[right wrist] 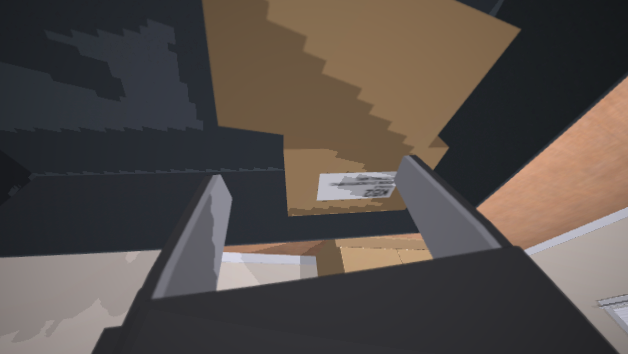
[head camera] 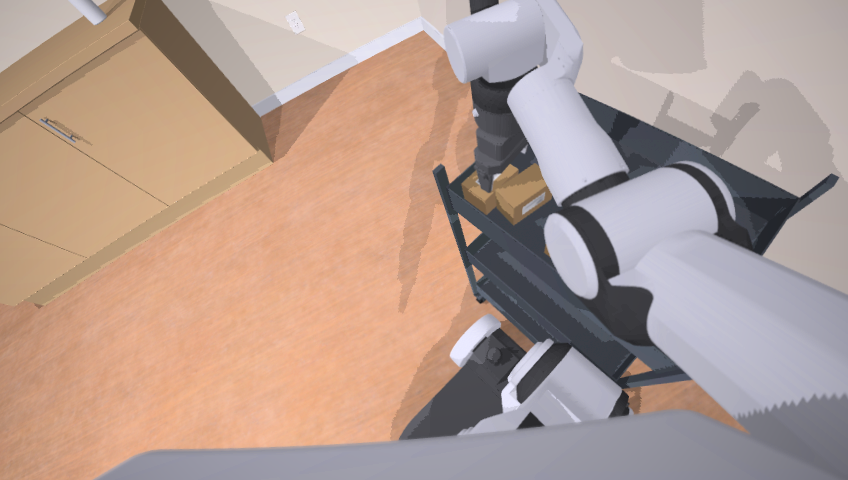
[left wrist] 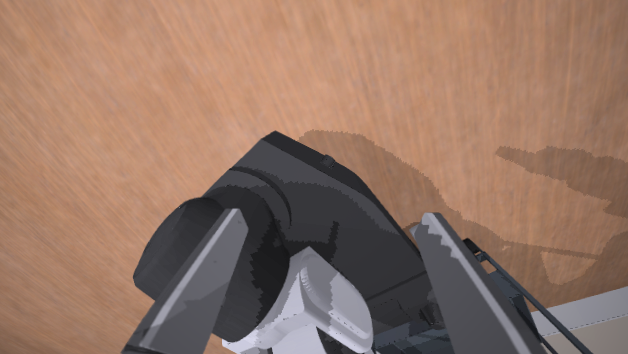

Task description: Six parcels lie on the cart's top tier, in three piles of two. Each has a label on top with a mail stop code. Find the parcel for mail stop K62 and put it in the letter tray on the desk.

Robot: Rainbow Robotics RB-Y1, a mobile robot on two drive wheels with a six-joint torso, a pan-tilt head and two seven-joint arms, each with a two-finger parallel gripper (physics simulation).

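Places are measured from the robot's base along level axes (x ahead, y left, z up), in centimetres.
Where they show: left gripper, fingertip midpoint: (left wrist: pixel 328 221); right gripper, fingertip midpoint: (right wrist: pixel 315 177) (head camera: pixel 504 169).
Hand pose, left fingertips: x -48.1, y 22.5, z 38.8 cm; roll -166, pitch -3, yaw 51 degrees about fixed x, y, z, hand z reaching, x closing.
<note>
Each offset is from my left fingertips to the centre of the thing. "spot": to the spot under its first point.
The K62 parcel {dx +67.9, dy +11.3, dz +30.0 cm} (head camera: pixel 476 201) (right wrist: pixel 302 167), a brown box, lies at the left end of the cart's top tier in the head view. Its white label {spot: dx +68.3, dy +11.3, dz +32.5 cm} (right wrist: pixel 352 186) shows upside down and blurred in the right wrist view. My right gripper (head camera: pixel 486 185) (right wrist: pixel 315 177) is open at this parcel; one fingertip overlaps the label's edge in the right wrist view. Whether the fingers touch the box, I cannot tell. Another brown parcel {dx +69.7, dy +4.7, dz +30.5 cm} (head camera: pixel 512 202) (right wrist: pixel 350 65) lies right beside it. My left gripper (left wrist: pixel 328 221) is open and empty, away from the parcels. The desk and letter tray do not show.
The dark cart (head camera: pixel 496 226) (right wrist: pixel 125 215) has a raised rim and lower tiers. A bit of another parcel {dx +70.5, dy -7.1, dz +30.1 cm} (head camera: pixel 546 251) shows behind my right arm. A tan cabinet (head camera: pixel 136 118) stands at the upper left. My wheeled base (head camera: pixel 443 395) (left wrist: pixel 320 200) is close to the cart.
</note>
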